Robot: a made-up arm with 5 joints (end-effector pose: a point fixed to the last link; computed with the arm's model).
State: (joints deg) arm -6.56 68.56 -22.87 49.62 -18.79
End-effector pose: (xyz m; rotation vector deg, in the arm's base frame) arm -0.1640 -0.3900 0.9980 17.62 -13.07 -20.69
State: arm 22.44 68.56 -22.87 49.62 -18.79
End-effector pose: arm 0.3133 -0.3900 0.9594 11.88 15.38 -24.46
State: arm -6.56 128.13 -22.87 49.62 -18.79
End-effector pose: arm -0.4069 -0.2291 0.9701 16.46 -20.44 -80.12
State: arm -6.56 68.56 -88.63 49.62 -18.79
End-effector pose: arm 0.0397 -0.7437 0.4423 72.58 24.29 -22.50
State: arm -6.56 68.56 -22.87 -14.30 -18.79
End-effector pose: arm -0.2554 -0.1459 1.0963 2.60 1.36 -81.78
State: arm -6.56 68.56 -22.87 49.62 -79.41
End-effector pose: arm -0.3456 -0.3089 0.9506 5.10 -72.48 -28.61
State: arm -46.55 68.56 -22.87 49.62 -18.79
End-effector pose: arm -0.7310 -0.3900 0.6724 24.43 -52.29 -13.88
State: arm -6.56 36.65 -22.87 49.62 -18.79
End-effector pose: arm -0.0068 -0.3552 1.0161 16.90 -8.36 11.03
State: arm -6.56 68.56 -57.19 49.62 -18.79
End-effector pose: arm -0.0330 -0.6539 0.7665 46.61 5.91 -22.23
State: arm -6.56 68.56 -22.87 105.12 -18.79
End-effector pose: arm 0.0763 -0.4310 0.9729 27.12 -22.87 33.62
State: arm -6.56 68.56 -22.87 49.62 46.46
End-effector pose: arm -0.0098 -0.3858 0.8433 26.83 50.93 -8.18
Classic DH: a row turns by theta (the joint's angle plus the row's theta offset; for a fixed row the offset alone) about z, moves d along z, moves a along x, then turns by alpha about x. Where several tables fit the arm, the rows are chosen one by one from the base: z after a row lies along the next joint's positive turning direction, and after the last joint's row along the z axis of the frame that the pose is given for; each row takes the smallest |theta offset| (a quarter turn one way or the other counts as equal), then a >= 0, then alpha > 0; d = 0 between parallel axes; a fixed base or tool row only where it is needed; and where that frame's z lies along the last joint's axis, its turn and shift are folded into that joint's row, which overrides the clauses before.
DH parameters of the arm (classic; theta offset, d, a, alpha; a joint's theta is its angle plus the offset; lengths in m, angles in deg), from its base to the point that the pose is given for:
base (fixed): 0 0.056 0 -90
joint 1: 0 -0.096 -0.037 -90
joint 2: 0 -0.373 0.012 -90
joint 3: 0 -0.106 -0.118 -90
joint 4: 0 0.434 -0.119 -90
joint 5: 0 -0.246 0.089 90
tool (fixed): 0 0.182 0 0

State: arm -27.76 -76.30 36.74 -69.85 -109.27
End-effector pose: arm -0.6582 -0.6318 0.2354 40.82 -141.93 -24.25
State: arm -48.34 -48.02 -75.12 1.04 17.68
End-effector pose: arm -0.1682 0.2189 0.7867 -46.34 42.16 17.37
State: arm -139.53 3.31 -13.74 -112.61 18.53
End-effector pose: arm -0.4932 0.0941 -0.8624 121.65 -63.92 -38.55
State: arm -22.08 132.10 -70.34 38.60 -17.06
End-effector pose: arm -0.7346 -0.4454 0.4240 81.55 -19.53 -77.48
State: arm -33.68 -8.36 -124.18 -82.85 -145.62
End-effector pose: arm 0.0608 0.3429 0.7157 -77.47 -48.58 48.04
